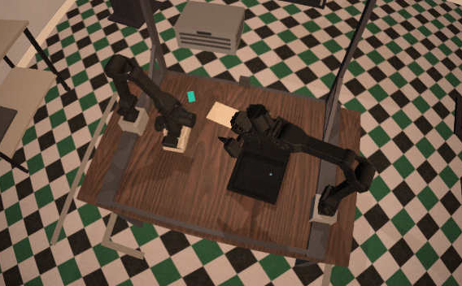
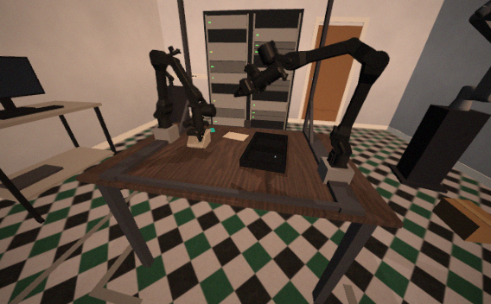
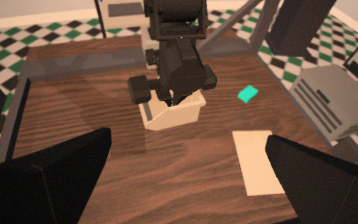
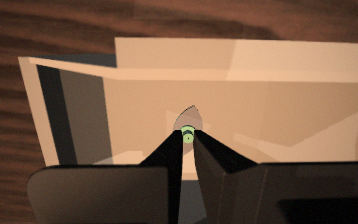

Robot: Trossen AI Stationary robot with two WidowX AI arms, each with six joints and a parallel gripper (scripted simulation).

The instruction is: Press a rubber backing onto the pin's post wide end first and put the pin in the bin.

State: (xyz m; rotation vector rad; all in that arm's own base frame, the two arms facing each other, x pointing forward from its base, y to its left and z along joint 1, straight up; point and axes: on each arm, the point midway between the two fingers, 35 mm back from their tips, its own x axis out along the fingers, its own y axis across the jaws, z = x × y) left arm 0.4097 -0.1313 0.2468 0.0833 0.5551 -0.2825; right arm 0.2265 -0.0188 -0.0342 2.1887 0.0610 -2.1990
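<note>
Right now my right hand is 1 cm short of the cream bin and 1 cm above it. The rest, counted from my right hand: rubber backing 2 cm behind, 45 cm to the left, 4 cm below; cream card 20 cm behind, 14 cm to the left, 5 cm below; black tray 8 cm behind, 39 cm to the left, 3 cm below.
</note>
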